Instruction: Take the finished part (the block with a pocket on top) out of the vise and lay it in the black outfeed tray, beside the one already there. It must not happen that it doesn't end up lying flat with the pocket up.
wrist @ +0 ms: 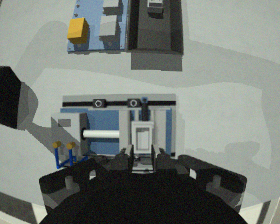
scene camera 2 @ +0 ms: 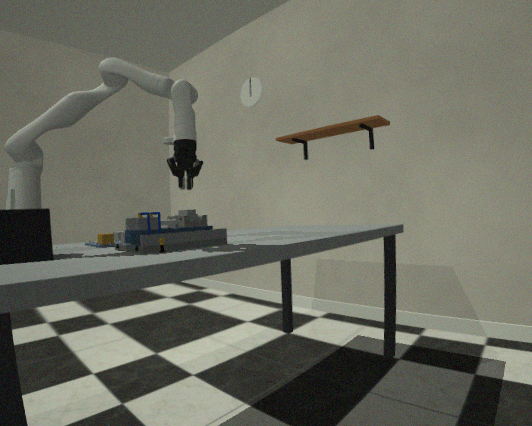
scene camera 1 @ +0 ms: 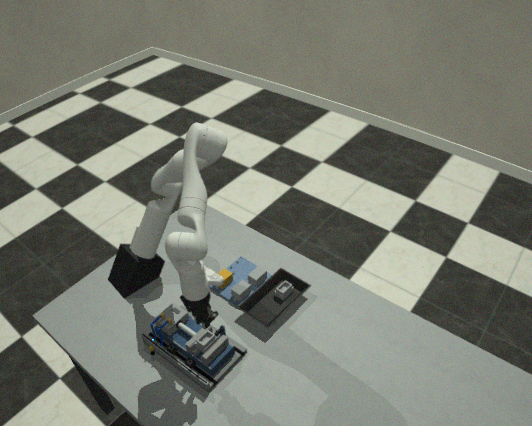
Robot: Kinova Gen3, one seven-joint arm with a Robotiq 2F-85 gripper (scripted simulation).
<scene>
In view: the gripper [scene camera 2: 186, 189].
The gripper is seen too in the wrist view [wrist: 142, 151].
</scene>
